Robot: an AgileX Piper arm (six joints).
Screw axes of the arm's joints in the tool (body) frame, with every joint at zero. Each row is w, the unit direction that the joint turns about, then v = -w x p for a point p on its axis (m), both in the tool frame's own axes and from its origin. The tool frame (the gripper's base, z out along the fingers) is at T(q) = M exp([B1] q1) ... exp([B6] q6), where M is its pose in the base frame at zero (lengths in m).
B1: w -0.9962 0 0.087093 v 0 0.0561 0
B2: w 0 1 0 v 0.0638 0 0.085
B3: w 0 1 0 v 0.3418 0 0.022
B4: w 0 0 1 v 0 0 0
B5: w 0 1 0 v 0.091 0 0
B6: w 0 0 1 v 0 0 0
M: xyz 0.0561 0 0.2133 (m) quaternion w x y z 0.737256 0 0.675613 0
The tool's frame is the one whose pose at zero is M.
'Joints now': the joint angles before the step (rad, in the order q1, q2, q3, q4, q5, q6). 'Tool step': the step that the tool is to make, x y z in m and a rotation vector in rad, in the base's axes. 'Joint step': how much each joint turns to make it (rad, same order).
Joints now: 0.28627 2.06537 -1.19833 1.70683 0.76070 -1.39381
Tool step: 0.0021 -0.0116 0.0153 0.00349 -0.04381 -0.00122
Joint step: -0.03149 -0.03755 -0.00008 -0.02332 0.01672 -0.00500
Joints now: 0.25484 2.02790 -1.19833 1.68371 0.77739 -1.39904
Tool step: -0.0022 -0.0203 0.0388 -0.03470 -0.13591 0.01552
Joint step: -0.04996 -0.10275 0.00011 -0.07033 0.01078 -0.02991
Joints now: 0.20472 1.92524 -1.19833 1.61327 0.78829 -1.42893
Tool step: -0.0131 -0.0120 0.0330 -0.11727 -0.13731 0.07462
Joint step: -0.02287 -0.10610 -0.00013 -0.16535 0.00257 -0.00897
